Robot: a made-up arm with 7 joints. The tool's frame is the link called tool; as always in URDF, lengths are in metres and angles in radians.
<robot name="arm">
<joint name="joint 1" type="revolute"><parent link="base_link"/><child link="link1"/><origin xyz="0 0 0.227" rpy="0 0 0"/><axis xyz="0 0 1"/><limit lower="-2.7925" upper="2.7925" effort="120" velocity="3"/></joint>
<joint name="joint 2" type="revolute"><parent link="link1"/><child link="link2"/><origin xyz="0 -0.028 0.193" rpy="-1.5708 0 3.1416"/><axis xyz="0 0 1"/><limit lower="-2.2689" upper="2.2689" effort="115" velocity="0.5"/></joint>
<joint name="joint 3" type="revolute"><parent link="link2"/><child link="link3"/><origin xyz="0 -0.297 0.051" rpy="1.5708 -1.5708 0"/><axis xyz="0 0 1"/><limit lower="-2.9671" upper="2.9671" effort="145" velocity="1.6"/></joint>
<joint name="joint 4" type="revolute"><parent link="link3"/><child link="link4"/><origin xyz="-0.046 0.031 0.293" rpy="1.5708 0 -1.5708"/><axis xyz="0 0 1"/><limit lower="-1.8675" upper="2.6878" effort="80" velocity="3"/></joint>
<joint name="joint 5" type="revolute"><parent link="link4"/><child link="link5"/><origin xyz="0.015 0.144 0.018" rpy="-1.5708 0 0"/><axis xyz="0 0 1"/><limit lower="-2.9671" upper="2.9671" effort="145" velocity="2.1"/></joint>
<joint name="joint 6" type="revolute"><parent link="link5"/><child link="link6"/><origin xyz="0 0.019 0.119" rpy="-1.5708 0 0"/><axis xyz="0 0 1"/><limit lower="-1.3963" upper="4.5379" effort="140" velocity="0.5"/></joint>
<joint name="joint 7" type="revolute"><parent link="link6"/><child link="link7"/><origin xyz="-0.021 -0.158 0.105" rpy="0 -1.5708 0"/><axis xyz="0 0 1"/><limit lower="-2.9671" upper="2.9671" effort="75" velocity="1.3"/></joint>
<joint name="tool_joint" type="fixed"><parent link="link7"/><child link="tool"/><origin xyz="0 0 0" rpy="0 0 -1.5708"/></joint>
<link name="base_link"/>
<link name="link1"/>
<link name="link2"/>
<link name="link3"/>
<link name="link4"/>
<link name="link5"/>
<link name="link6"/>
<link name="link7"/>
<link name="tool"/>
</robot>
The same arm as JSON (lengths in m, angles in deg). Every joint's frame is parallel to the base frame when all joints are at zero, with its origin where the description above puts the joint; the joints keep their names.
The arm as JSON. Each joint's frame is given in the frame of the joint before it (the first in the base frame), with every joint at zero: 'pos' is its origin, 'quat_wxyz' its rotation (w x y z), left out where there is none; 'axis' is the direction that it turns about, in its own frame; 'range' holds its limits. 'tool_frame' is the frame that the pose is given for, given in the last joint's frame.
{
  "length_unit": "m",
  "angle_unit": "deg",
  "joints": [
    {
      "joint": "joint 1",
      "pos": [
        0.0,
        0.0,
        0.227
      ],
      "axis": [
        0.0,
        0.0,
        1.0
      ],
      "range": [
        -160.0,
        160.0
      ]
    },
    {
      "joint": "joint 2",
      "pos": [
        0.0,
        -0.028,
        0.193
      ],
      "axis": [
        0.0,
        -1.0,
        0.0
      ],
      "range": [
        -130.0,
        130.0
      ]
    },
    {
      "joint": "joint 3",
      "pos": [
        0.0,
        -0.051,
        0.297
      ],
      "axis": [
        0.0,
        0.0,
        1.0
      ],
      "range": [
        -170.0,
        170.0
      ]
    },
    {
      "joint": "joint 4",
      "pos": [
        0.031,
        0.046,
        0.293
      ],
      "axis": [
        0.0,
        1.0,
        0.0
      ],
      "range": [
        -107.0,
        154.0
      ]
    },
    {
      "joint": "joint 5",
      "pos": [
        -0.015,
        0.018,
        0.144
      ],
      "axis": [
        0.0,
        0.0,
        1.0
      ],
      "range": [
        -170.0,
        170.0
      ]
    },
    {
      "joint": "joint 6",
      "pos": [
        0.0,
        -0.019,
        0.119
      ],
      "axis": [
        0.0,
        -1.0,
        0.0
      ],
      "range": [
        -80.0,
        260.0
      ]
    },
    {
      "joint": "joint 7",
      "pos": [
        0.021,
        -0.105,
        0.158
      ],
      "axis": [
        1.0,
        0.0,
        0.0
      ],
      "range": [
        -170.0,
        170.0
      ]
    }
  ],
  "tool_frame": {
    "pos": [
      0.0,
      0.0,
      0.0
    ],
    "quat_wxyz": [
      0.000005,
      -0.707104,
      -0.000003,
      -0.707107
    ]
  }
}

